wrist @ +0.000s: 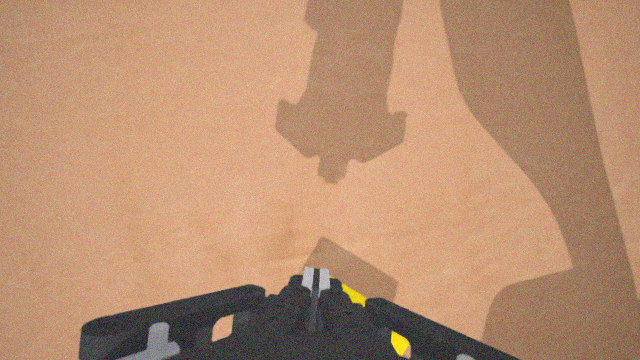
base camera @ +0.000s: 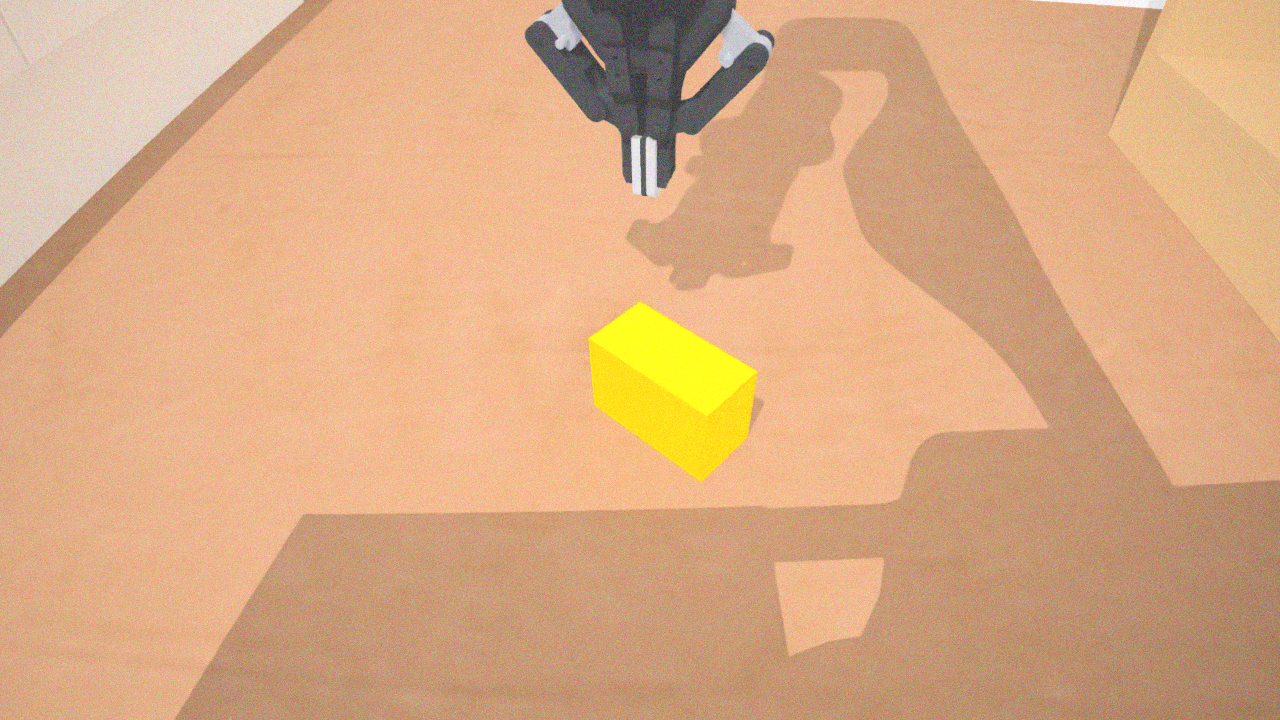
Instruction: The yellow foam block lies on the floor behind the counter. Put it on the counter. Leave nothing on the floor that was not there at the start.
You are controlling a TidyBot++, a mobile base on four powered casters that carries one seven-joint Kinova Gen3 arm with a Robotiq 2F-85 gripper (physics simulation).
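Places are measured from the arm's base along level axes (x ahead, y left, z up), in metres.
Pixels of known places: gripper, between the fingertips: (wrist: pixel 315 285) (base camera: pixel 649 189).
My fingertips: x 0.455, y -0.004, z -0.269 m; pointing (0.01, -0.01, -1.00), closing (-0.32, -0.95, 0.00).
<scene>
For each thing: its top centre in the pictures, then the offset to it from my fingertips. "spot": a spot on its surface instead. Level surfaces: height alone.
- yellow foam block, centre of its top: (base camera: pixel 671 354) dy -0.010, dx -0.068, dz -0.068 m
- yellow block, a spot on its surface: (wrist: pixel 354 295) spot: dy -0.025, dx -0.051, dz -0.111 m
- light wooden piece, a spot on its surface: (base camera: pixel 1208 134) spot: dy -0.494, dx +0.172, dz -0.052 m
- wood-coloured floor, height of its surface: dz -0.128 m
The yellow foam block (base camera: pixel 666 385) lies on the floor in the base camera view, turned at an angle, near the middle. In the wrist view small parts of the yellow block (wrist: pixel 354 295) show behind the gripper's right side; the rest is hidden. My gripper (base camera: pixel 644 166) (wrist: pixel 315 285) is shut with nothing between its fingers. It hangs above the floor, and in the base camera view it is above and a little left of the block in the picture, apart from it. Whether the counter is one of the pieces at the edges, I cannot tell.
A pale cabinet-like front (base camera: pixel 107 98) runs along the left edge of the base camera view. A light wooden piece (base camera: pixel 1208 134) stands at the upper right. Shadows of the arm and base fall across the wood-coloured floor (base camera: pixel 268 358) (wrist: pixel 150 150).
</scene>
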